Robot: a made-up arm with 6 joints. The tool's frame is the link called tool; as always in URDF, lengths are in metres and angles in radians. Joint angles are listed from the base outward.
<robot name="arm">
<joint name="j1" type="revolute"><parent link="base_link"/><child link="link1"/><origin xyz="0.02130 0.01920 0.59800" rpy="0.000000 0.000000 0.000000"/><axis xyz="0 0 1"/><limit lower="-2.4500" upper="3.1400"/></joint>
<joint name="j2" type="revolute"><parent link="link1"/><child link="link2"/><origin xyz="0.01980 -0.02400 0.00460" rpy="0.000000 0.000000 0.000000"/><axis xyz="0 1 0"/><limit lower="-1.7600" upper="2.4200"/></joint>
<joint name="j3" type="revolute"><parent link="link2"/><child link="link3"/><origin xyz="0.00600 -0.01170 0.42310" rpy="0.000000 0.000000 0.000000"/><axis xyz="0 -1 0"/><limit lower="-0.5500" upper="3.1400"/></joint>
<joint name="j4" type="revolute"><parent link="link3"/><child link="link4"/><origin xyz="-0.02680 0.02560 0.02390" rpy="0.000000 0.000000 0.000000"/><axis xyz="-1 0 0"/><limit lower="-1.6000" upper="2.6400"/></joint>
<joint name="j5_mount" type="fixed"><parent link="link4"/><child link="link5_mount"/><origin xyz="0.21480 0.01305 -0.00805" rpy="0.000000 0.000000 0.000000"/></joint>
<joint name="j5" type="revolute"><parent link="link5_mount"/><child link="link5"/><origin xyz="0.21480 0.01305 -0.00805" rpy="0.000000 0.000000 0.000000"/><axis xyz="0 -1 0"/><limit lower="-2.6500" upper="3.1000"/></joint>
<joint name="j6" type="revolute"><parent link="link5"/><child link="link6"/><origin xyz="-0.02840 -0.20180 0.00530" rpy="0.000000 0.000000 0.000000"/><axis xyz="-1 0 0"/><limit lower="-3.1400" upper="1.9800"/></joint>
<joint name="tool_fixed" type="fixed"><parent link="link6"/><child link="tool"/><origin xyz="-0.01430 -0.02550 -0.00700" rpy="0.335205 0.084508 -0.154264"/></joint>
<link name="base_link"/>
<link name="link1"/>
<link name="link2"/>
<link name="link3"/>
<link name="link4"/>
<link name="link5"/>
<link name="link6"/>
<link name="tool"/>
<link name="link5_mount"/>
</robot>
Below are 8 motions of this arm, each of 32 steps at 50 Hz.
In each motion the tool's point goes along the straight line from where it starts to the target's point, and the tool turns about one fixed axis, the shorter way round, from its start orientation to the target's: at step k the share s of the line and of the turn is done. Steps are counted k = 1, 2, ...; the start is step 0. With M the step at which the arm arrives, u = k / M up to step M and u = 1 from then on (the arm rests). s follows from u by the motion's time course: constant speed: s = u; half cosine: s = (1 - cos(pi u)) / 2; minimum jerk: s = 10 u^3 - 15 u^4 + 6 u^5.
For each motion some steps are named. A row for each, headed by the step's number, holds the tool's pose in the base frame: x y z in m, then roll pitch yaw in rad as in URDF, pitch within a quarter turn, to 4 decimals.
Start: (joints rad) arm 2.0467 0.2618 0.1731 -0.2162 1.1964 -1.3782
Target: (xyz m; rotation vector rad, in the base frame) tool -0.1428 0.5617 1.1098 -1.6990 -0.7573 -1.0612
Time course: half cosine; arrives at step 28
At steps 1, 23, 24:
1: -0.0757 0.5696 0.8992 2.0065 -0.9268 1.8260
23: -0.1376 0.5623 1.0936 -2.0947 -1.1801 0.1315
24: -0.1395 0.5621 1.0993 -2.0429 -1.1619 0.0940

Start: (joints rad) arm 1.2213 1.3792 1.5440 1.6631 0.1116 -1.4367
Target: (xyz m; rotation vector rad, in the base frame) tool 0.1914 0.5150 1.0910 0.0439 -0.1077 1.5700
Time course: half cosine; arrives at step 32
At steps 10, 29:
10: 0.2880 0.6763 0.9683 0.0839 -0.1099 1.2543
29: 0.1941 0.5195 1.0876 -0.0374 -0.0974 1.5647

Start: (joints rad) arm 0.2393 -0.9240 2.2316 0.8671 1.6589 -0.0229
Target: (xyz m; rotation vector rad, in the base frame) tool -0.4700 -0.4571 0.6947 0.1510 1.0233 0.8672
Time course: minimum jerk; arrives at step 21
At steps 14, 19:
14: -0.5047 -0.4307 0.6994 0.9599 0.8090 1.3384
19: -0.4712 -0.4562 0.6949 0.7426 0.7548 1.2544

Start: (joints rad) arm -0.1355 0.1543 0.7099 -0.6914 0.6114 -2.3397
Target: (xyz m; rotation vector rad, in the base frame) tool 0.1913 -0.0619 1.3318 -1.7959 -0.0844 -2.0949
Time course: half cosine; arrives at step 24
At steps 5, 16, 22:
5: 0.4404 -0.1324 1.1443 -2.5525 -1.1150 -0.6131
16: 0.2608 -0.0816 1.2795 -1.4441 -1.3341 -1.4766
22: 0.1960 -0.0632 1.3282 -0.8610 -1.3038 -1.9726

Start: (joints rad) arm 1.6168 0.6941 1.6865 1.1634 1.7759 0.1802
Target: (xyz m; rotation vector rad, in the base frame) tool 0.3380 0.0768 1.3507 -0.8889 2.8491 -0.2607
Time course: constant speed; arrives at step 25
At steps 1, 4, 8, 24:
1: 0.1559 0.3755 1.3672 -2.4852 -0.1627 -2.5241
4: 0.1787 0.3381 1.3651 -2.5416 -0.1318 -2.5184
8: 0.2090 0.2884 1.3624 -2.6162 -0.0902 -2.5135
24: 0.3304 0.0892 1.3514 -2.9129 0.0766 -2.5252

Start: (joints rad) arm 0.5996 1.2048 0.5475 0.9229 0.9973 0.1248
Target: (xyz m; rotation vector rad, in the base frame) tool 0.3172 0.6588 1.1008 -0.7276 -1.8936 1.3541
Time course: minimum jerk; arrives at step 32
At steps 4, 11, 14, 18, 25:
4: 0.7804 0.3393 0.6466 -0.4703 -0.1337 1.1803
11: 0.6818 0.4073 0.7433 -0.7272 -0.2662 1.3762
14: 0.6072 0.4588 0.8164 -0.9423 -0.3296 1.5487
18: 0.4980 0.5341 0.9235 -1.2755 -0.3535 1.8214
25: 0.3517 0.6350 1.0669 -1.7050 -0.2540 2.1680

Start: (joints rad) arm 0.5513 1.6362 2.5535 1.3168 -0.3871 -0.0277
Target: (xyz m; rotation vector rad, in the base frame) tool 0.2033 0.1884 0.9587 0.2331 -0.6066 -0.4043
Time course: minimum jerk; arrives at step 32
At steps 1, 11, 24, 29, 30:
1: 0.4706 0.2218 0.9891 -0.3945 -0.7990 -0.2022
11: 0.4103 0.2143 0.9823 -0.1926 -0.7571 -0.3052
24: 0.2310 0.1919 0.9618 0.3205 -0.5642 -0.5078
29: 0.2052 0.1886 0.9589 0.3846 -0.5310 -0.5245
30: 0.2039 0.1885 0.9588 0.3878 -0.5293 -0.5253

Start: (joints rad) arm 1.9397 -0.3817 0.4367 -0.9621 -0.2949 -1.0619
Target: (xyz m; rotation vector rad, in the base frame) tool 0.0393 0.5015 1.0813 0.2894 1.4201 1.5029
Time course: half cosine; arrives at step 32
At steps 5, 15, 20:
5: 0.0338 0.2663 1.1578 2.0448 -0.4335 2.3829
15: 0.0361 0.3643 1.1259 1.7424 -0.0396 2.3601
20: 0.0375 0.4243 1.1064 1.5497 0.1919 2.2874

